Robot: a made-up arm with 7 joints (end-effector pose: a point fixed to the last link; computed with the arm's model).
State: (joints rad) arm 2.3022 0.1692 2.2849 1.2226 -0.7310 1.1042 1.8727
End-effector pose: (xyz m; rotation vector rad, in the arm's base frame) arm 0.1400 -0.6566 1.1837 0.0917 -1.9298 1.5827
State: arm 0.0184 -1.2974 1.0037 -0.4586 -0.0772 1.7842 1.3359
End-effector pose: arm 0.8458 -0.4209 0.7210 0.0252 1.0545 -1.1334
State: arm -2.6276 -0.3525 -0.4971 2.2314 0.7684 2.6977 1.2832
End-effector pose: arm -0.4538 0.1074 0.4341 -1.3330 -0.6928 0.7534
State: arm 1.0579 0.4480 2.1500 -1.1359 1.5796 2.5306 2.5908
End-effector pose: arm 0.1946 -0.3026 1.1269 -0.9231 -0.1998 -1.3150
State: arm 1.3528 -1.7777 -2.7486 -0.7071 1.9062 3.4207 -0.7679
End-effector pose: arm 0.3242 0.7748 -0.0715 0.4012 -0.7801 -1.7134
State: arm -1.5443 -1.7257 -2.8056 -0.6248 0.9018 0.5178 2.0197
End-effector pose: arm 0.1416 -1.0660 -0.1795 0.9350 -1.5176 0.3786
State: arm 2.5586 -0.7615 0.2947 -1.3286 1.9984 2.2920 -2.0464
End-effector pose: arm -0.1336 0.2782 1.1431 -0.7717 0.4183 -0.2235
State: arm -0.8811 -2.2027 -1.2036 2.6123 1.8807 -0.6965 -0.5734
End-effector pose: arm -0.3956 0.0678 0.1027 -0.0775 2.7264 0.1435
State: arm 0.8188 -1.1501 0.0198 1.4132 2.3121 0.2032 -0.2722
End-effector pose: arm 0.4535 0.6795 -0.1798 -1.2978 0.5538 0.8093
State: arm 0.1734 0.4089 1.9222 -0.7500 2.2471 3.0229 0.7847
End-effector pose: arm -0.3752 -0.3370 1.0903 -0.0961 0.9695 2.1276
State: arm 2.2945 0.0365 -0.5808 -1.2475 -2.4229 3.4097 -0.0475
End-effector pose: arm -0.0677 -0.3970 0.7956 -0.9679 -0.2301 1.5588
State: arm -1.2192 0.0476 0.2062 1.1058 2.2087 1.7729 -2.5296
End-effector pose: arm 0.2937 -0.4992 0.9243 1.1827 -0.5926 1.4789
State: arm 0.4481 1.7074 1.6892 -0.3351 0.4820 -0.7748 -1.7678
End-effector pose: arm -1.0266 -0.6106 0.1399 -1.7470 0.9088 0.4674
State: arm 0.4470 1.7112 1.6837 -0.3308 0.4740 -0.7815 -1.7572
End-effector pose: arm -1.0277 -0.6059 0.1360 -1.7233 0.9213 0.4762
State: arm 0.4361 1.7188 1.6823 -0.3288 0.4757 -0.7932 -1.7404
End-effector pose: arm -1.0332 -0.5910 0.1259 -1.6976 0.9426 0.4657
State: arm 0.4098 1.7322 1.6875 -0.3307 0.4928 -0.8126 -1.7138
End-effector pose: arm -1.0447 -0.5600 0.1061 -1.6684 0.9770 0.4247
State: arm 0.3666 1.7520 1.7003 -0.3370 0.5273 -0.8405 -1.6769
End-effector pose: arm -1.0603 -0.5113 0.0756 -1.6342 1.0238 0.3493
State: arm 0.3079 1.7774 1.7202 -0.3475 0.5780 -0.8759 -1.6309
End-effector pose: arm -1.0764 -0.4468 0.0357 -1.5935 1.0793 0.2421
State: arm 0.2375 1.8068 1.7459 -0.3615 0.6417 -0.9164 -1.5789
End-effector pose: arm -1.0882 -0.3716 -0.0105 -1.5467 1.1371 0.1099
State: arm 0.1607 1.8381 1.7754 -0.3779 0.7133 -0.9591 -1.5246
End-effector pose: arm -1.0927 -0.2929 -0.0591 -1.4959 1.1908 -0.0369
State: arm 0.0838 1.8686 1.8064 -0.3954 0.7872 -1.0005 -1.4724
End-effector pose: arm -1.0893 -0.2186 -0.1052 -1.4466 1.2355 -0.1860
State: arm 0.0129 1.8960 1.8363 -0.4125 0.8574 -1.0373 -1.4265
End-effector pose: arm -1.0803 -0.1551 -0.1451 -1.4041 1.2689 -0.3256
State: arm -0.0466 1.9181 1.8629 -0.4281 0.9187 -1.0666 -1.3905
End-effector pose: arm -1.0694 -0.1062 -0.1760 -1.3740 1.2912 -0.4451
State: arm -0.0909 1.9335 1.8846 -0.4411 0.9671 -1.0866 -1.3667
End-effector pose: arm -1.0601 -0.0734 -0.1966 -1.3592 1.3045 -0.5375
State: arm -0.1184 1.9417 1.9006 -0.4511 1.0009 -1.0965 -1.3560
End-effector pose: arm -1.0549 -0.0558 -0.2072 -1.3607 1.3109 -0.6002
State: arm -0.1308 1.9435 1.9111 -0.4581 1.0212 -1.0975 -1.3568
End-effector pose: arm -1.0539 -0.0506 -0.2096 -1.3757 1.3125 -0.6358
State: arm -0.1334 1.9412 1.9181 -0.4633 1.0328 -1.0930 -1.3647
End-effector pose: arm -1.0557 -0.0533 -0.2069 -1.3991 1.3109 -0.6538
